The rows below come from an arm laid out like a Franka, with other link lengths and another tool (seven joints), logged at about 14 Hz.
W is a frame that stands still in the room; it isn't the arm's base.
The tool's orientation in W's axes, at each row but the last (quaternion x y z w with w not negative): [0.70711, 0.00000, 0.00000, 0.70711]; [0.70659, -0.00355, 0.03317, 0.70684]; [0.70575, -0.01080, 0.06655, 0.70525]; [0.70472, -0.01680, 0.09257, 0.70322]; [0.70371, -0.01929, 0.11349, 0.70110]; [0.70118, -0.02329, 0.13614, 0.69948]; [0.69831, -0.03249, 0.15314, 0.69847]
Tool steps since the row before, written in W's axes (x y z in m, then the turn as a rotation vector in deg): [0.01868, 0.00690, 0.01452, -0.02, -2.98, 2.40]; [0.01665, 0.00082, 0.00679, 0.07, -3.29, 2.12]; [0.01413, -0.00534, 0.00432, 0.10, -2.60, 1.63]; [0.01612, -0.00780, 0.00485, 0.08, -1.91, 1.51]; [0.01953, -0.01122, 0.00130, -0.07, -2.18, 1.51]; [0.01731, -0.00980, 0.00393, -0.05, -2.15, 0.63]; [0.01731, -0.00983, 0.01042, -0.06, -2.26, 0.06]
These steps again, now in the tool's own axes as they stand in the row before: [0.01868, 0.01452, -0.00690, -0.02, 2.40, 2.98]; [0.01700, 0.00592, -0.00011, 0.04, 2.12, 3.29]; [0.01405, 0.00278, 0.00645, 0.07, 1.62, 2.61]; [0.01575, 0.00239, 0.00951, 0.11, 1.50, 1.92]; [0.01777, -0.00218, 0.01372, -0.07, 1.53, 2.16]; [0.01598, 0.00017, 0.01248, -0.25, 0.67, 2.12]; [0.01751, 0.00579, 0.01284, -0.42, 0.12, 2.22]
